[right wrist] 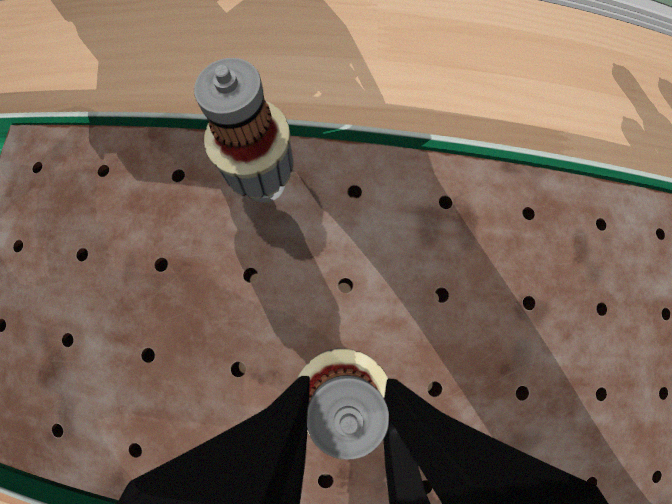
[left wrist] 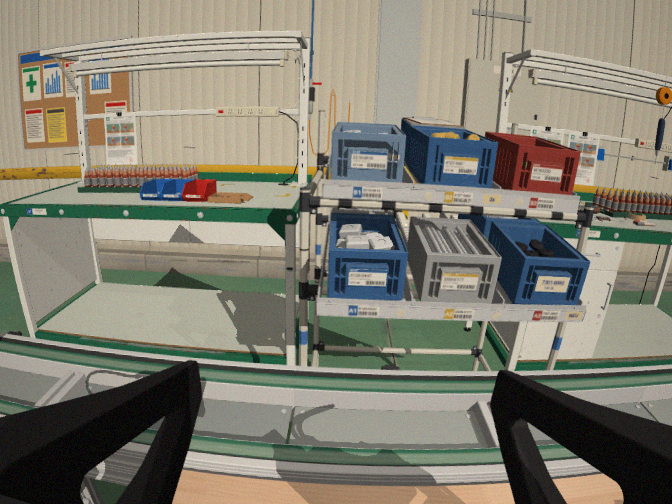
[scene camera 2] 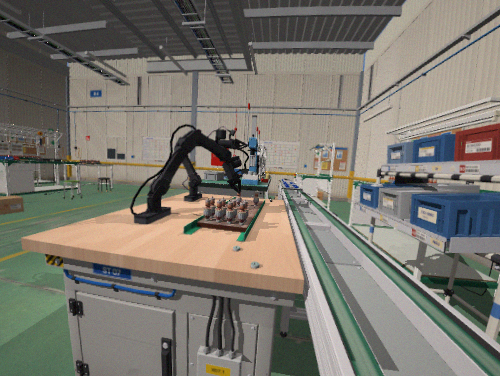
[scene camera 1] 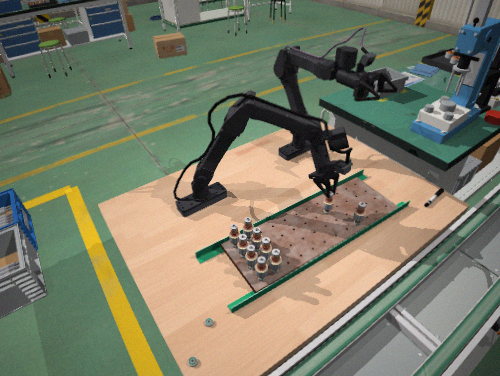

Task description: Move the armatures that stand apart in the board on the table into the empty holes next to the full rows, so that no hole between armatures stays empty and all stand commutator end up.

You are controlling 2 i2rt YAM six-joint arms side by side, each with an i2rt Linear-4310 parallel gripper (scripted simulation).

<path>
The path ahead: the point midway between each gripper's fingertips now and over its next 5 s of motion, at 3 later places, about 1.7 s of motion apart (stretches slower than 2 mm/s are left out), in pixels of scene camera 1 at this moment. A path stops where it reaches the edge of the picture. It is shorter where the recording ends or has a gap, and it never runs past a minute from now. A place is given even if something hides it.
My left gripper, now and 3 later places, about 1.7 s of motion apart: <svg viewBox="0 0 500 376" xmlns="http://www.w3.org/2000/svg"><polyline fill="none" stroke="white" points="388,94 369,182 362,197 364,202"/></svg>
My right gripper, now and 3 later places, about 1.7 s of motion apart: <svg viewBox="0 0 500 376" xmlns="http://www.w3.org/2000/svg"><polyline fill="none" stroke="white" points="330,196 332,188 293,209 271,216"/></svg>
</path>
